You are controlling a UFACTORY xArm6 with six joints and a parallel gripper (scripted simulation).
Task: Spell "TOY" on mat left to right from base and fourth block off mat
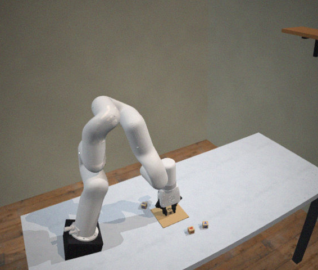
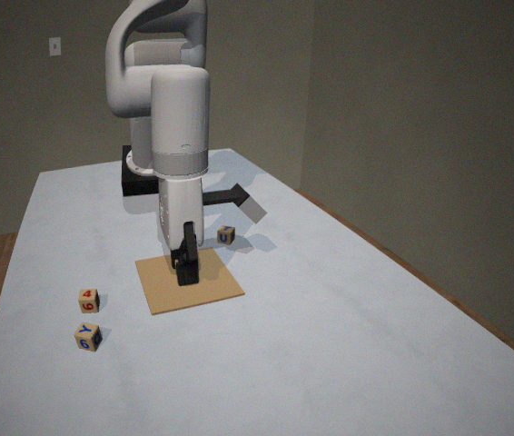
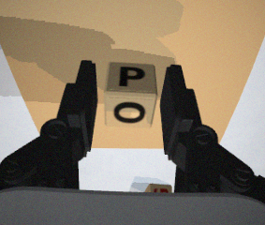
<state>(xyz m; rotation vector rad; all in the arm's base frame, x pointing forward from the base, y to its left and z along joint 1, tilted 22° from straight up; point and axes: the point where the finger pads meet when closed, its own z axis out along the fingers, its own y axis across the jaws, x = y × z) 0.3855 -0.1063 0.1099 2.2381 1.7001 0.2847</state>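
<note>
My gripper is now 20 mm above the tan mat. Also, from my hand: Y block 60 mm ahead, 180 mm to the right, 10 mm below.
</note>
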